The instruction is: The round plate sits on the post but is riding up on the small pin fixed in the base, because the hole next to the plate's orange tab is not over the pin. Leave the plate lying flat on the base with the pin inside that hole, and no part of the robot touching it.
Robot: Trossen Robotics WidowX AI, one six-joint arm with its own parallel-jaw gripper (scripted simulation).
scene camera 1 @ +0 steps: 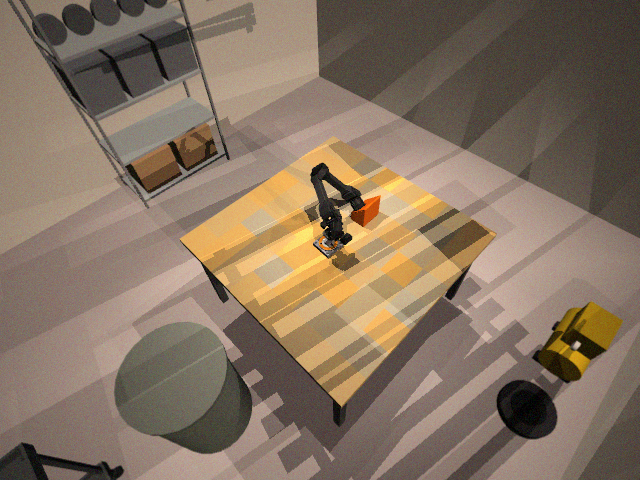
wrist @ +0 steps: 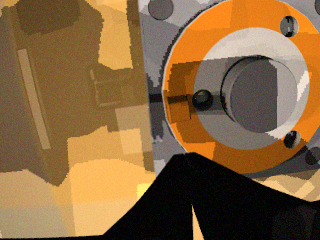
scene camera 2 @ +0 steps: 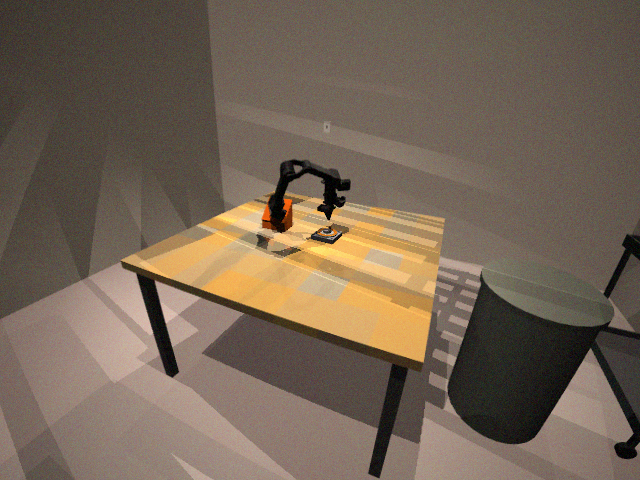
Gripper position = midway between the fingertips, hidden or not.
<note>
My gripper (wrist: 185, 164) is shut, with nothing in its grasp. Also in view: a round plate (wrist: 210, 45) and a grey post (wrist: 258, 93).
</note>
